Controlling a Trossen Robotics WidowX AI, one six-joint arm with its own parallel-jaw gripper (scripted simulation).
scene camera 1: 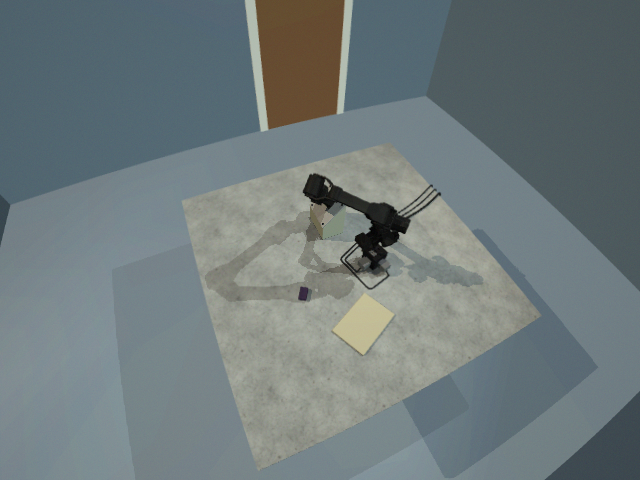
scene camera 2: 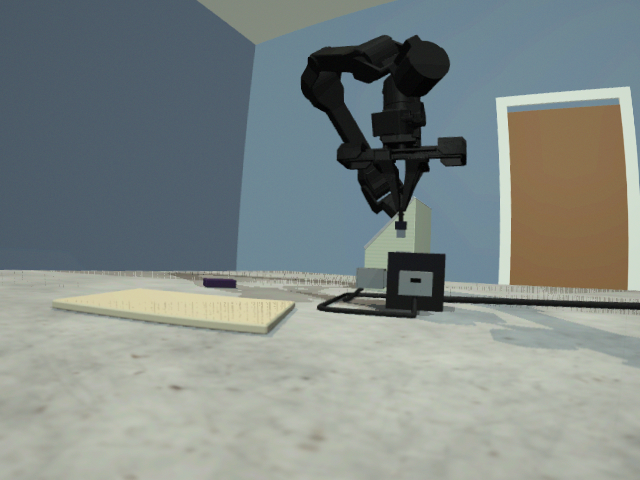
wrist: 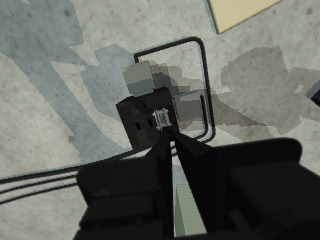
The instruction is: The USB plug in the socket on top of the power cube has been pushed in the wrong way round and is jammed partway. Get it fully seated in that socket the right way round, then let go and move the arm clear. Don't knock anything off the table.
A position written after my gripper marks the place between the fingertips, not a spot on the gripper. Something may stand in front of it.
My gripper (scene camera 2: pixel 401 211) holds a USB plug.
